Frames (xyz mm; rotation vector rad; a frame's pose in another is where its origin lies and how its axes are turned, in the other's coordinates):
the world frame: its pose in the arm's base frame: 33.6 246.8 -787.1 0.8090 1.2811 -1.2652
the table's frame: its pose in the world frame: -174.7 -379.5 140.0 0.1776 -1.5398 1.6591
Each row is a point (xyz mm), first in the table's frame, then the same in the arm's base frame.
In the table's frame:
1: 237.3 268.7 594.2
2: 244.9 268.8 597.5
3: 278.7 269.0 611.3
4: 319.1 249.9 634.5
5: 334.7 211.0 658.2
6: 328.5 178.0 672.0
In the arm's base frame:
1: -522.9 52.7 129.0
2: -519.9 49.1 135.9
3: -506.3 33.1 165.8
4: -495.6 -5.1 196.7
5: -503.2 -52.2 203.3
6: -518.6 -83.4 192.8

